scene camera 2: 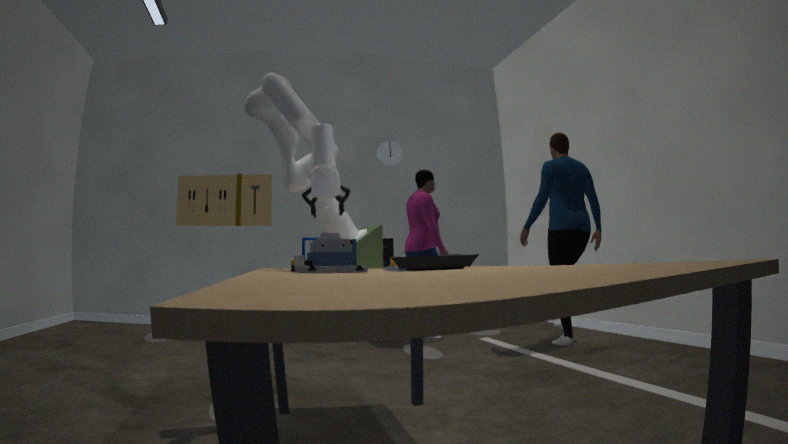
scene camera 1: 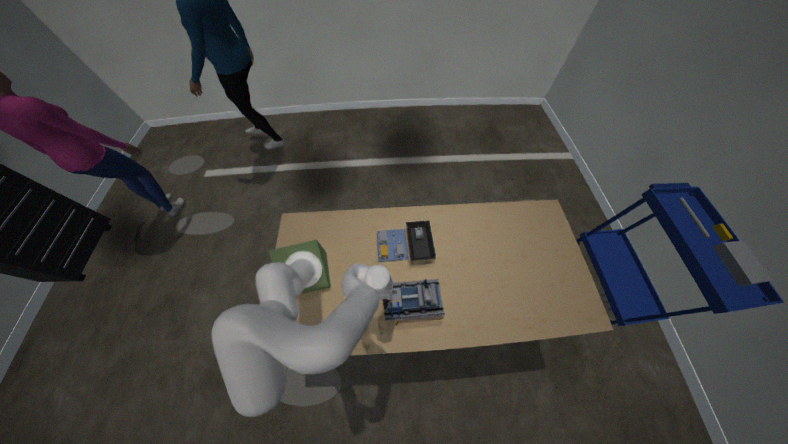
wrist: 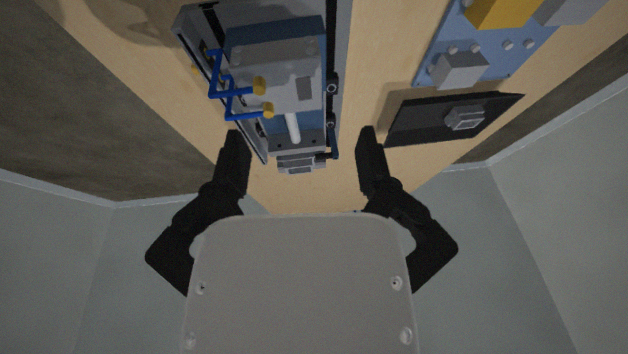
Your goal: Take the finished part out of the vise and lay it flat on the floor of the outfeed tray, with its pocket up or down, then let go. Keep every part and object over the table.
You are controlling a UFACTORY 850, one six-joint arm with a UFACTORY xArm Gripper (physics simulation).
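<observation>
The grey and blue vise [scene camera 1: 439,300] [scene camera 2: 331,259] [wrist: 295,140] stands on the table. In scene camera 2, a light grey block [scene camera 2: 330,235] shows just above the vise jaws and looks like the finished part. In the wrist view the part is hard to tell apart from the grey jaws. The black outfeed tray [scene camera 1: 431,242] [scene camera 2: 435,261] [wrist: 425,122] lies beside the vise, with a small grey part [scene camera 1: 419,232] [wrist: 466,118] inside. My gripper [scene camera 2: 327,212] [wrist: 302,139] is open and empty, above the vise. In scene camera 1 its fingers are hidden under the wrist.
Blue nozzles with yellow tips [wrist: 258,86] rise at the vise's side. A blue board [scene camera 1: 392,238] [wrist: 500,65] by the tray holds a yellow block [scene camera 1: 384,252] [wrist: 502,12] and grey blocks. A green base [scene camera 1: 321,256] carries the arm. A blue cart [scene camera 1: 623,275] stands beyond the table's end. Two people are beyond the table.
</observation>
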